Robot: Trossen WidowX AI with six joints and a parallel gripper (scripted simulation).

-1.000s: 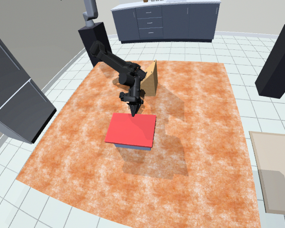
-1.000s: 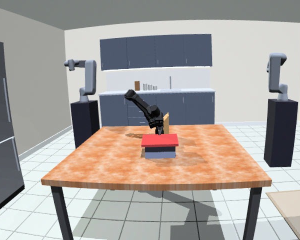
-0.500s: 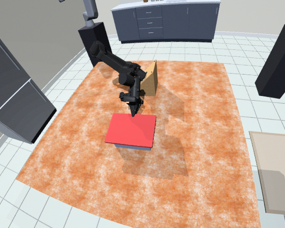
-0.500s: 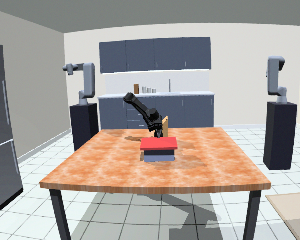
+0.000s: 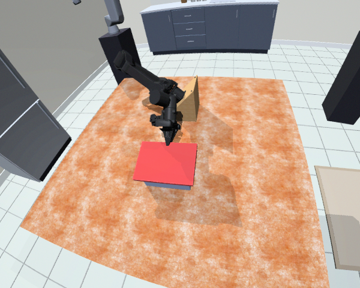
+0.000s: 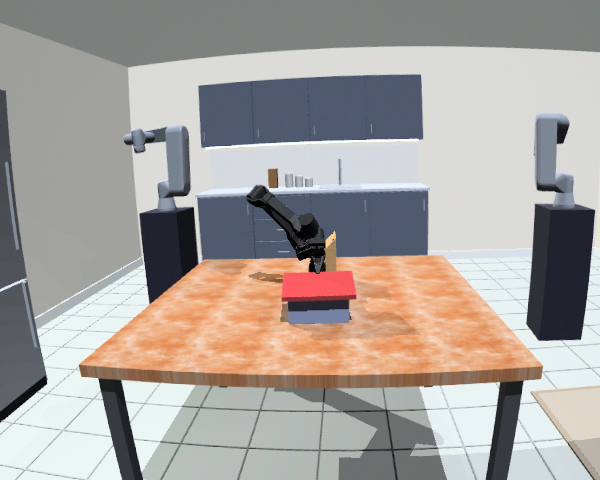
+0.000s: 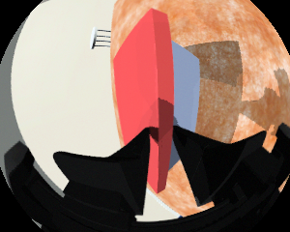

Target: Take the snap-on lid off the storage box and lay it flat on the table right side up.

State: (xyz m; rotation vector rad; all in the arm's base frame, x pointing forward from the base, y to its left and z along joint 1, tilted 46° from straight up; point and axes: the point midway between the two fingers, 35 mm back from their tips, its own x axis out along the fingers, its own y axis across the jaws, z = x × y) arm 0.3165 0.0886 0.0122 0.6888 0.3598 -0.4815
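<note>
My gripper tip is now 80 mm short of the red lid, 10 mm to the right of it and 10 mm above it. From my gripper tip the other things lie so: storage box (70 mm below, 70 mm ahead, 10 mm to the left).
</note>
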